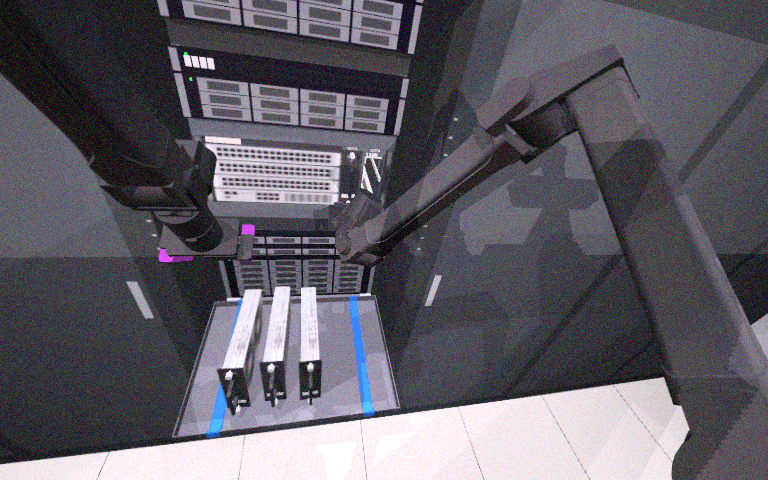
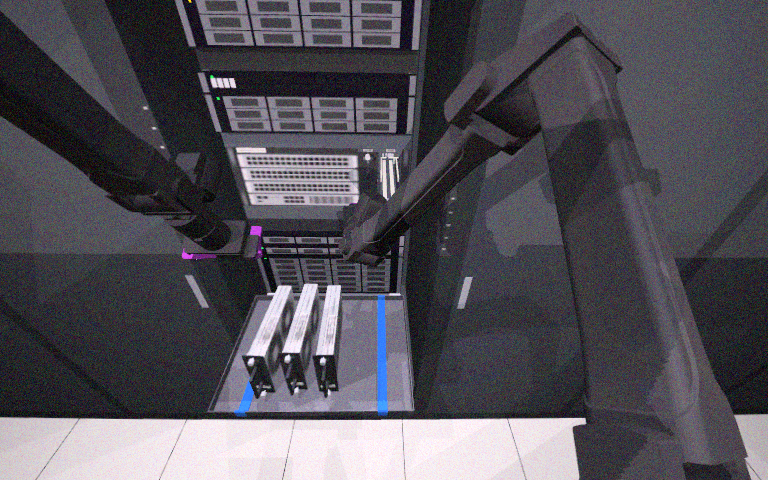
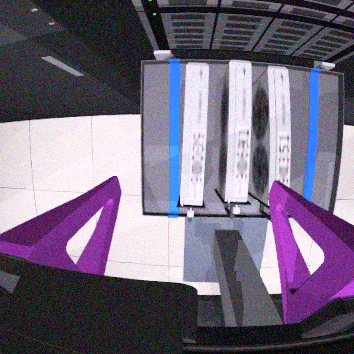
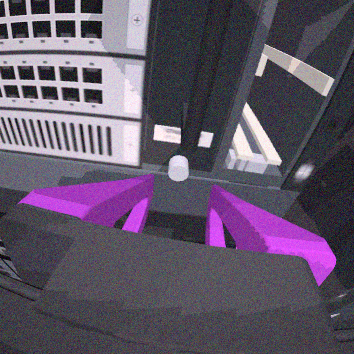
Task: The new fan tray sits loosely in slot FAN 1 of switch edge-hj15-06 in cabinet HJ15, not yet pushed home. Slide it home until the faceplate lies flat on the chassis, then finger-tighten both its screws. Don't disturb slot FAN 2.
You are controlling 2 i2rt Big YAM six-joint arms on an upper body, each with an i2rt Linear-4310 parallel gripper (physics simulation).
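Observation:
The switch sits in the cabinet with its light port rows. At its right end is the dark faceplate of the fan tray in slot FAN 1. Its upper screw shows as a small white knob. Its lower screw stands just beyond my right gripper's fingertips. My right gripper is partly open with nothing between its fingers, just below the faceplate's lower end. My left gripper is wide open and empty, hanging far to the left.
Slot FAN 2 is right of FAN 1, with pale rails showing. A pull-out shelf with blue stripes below holds three spare fan trays. Drive units fill the cabinet above and below.

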